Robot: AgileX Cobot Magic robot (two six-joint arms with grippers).
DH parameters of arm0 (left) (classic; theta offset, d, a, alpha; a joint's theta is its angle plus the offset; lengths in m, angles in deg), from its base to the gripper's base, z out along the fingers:
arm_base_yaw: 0 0.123 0 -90
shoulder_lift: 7.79 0 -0.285 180
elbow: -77.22 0 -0.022 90
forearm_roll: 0 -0.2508 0 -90
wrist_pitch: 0 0 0.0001 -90
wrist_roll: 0 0.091 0 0
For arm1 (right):
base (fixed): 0 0 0 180
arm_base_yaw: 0 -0.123 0 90
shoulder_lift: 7.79 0 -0.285 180
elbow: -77.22 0 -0.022 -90
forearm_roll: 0 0.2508 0 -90
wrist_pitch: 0 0 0.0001 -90
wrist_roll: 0 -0.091 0 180
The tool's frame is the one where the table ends.
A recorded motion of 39 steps. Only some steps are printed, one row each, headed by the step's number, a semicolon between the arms.
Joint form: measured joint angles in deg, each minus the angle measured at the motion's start. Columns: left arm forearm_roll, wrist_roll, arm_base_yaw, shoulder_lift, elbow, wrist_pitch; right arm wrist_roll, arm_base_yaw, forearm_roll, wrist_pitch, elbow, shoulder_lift.
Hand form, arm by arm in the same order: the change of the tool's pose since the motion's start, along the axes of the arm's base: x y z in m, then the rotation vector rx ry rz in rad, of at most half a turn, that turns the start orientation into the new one. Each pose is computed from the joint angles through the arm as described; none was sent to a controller.
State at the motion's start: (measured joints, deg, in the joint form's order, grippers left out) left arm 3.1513 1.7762 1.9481 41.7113 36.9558 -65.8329; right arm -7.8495 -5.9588 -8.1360 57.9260 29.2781 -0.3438
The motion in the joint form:
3: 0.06 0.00 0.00 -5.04 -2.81 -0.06; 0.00 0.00 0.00 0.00 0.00 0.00
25: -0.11 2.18 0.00 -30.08 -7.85 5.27; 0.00 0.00 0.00 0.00 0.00 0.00
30: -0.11 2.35 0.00 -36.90 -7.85 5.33; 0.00 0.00 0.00 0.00 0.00 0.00
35: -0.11 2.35 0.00 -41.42 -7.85 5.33; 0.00 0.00 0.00 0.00 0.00 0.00
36: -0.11 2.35 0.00 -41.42 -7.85 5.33; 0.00 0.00 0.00 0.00 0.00 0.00
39: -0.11 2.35 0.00 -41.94 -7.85 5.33; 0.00 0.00 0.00 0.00 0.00 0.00
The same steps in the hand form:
3: -0.0163 -0.0006 -0.0059 0.0002 -0.0379 -0.0001; 0.0000 0.0000 0.0000 0.0000 0.0000 0.0000
25: -0.0770 -0.0023 -0.0022 0.0410 -0.4805 -0.0249; 0.0000 0.0000 0.0000 0.0000 0.0000 0.0000
30: -0.0955 -0.0029 -0.0001 0.0487 -0.6005 -0.0257; 0.0000 0.0000 0.0000 0.0000 0.0000 0.0000
35: -0.1079 -0.0033 0.0000 0.0524 -0.6793 -0.0246; 0.0000 0.0000 0.0000 0.0000 0.0000 0.0000
36: -0.1079 -0.0033 0.0000 0.0524 -0.6793 -0.0246; 0.0000 0.0000 0.0000 0.0000 0.0000 0.0000
39: -0.1093 -0.0034 0.0000 0.0529 -0.6884 -0.0245; 0.0000 0.0000 0.0000 0.0000 0.0000 0.0000

